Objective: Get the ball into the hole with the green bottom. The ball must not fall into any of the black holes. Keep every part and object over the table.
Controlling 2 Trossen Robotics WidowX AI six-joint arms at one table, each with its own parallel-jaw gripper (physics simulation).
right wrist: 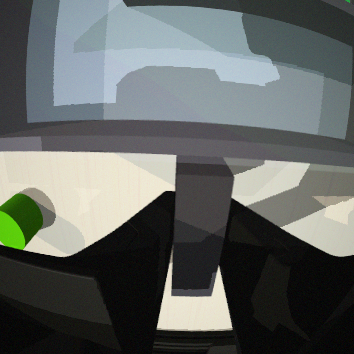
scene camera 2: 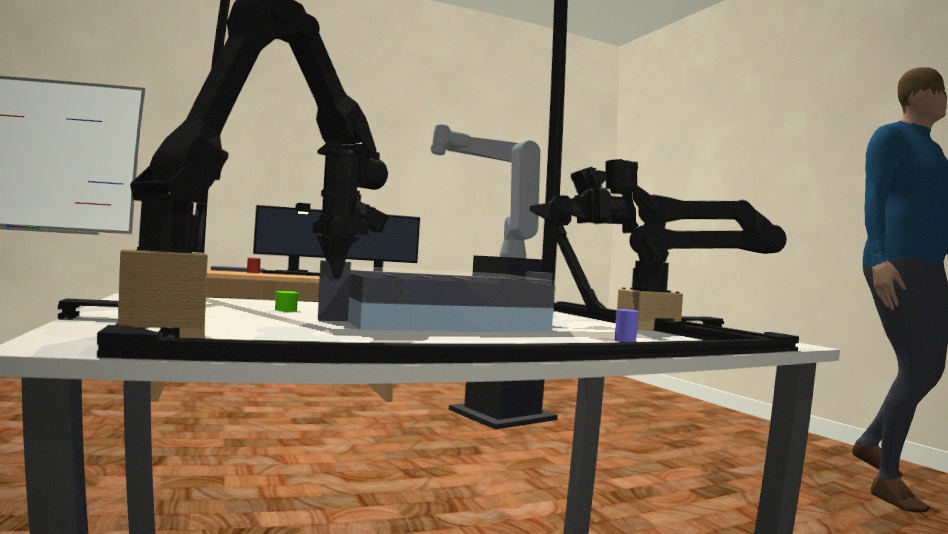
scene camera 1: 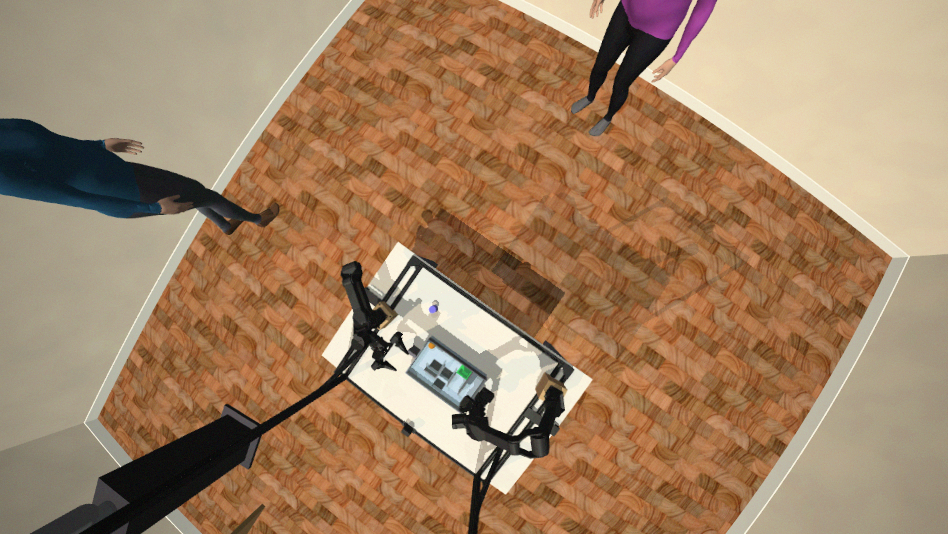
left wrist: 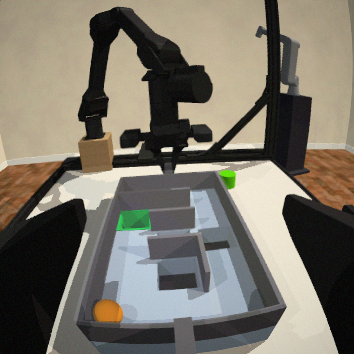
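Note:
The orange ball [scene camera 1: 431,344] [left wrist: 108,312] lies inside the maze box [scene camera 2: 451,317] [left wrist: 272,300], in its near left corner in the left wrist view. The green-bottomed hole [scene camera 1: 464,371] [left wrist: 135,220] is farther along the same side wall. One black hole [left wrist: 177,281] lies by the inner walls, another black hole [left wrist: 217,245] toward the right wall. The box looks about level in scene camera 2. My right gripper [scene camera 2: 336,270] [right wrist: 193,201] is shut on the handle [right wrist: 202,200] at one box end. My left gripper [scene camera 1: 401,358] [scene camera 2: 534,209] is open, off the opposite end, near another handle [left wrist: 184,334].
A green cylinder [scene camera 2: 285,301] [left wrist: 228,179] [right wrist: 20,222] stands on the table beside the box's right-gripper end. A purple cylinder [scene camera 1: 433,309] [scene camera 2: 626,325] stands nearer the left arm's base. A black rail [scene camera 2: 431,350] runs along the table edge.

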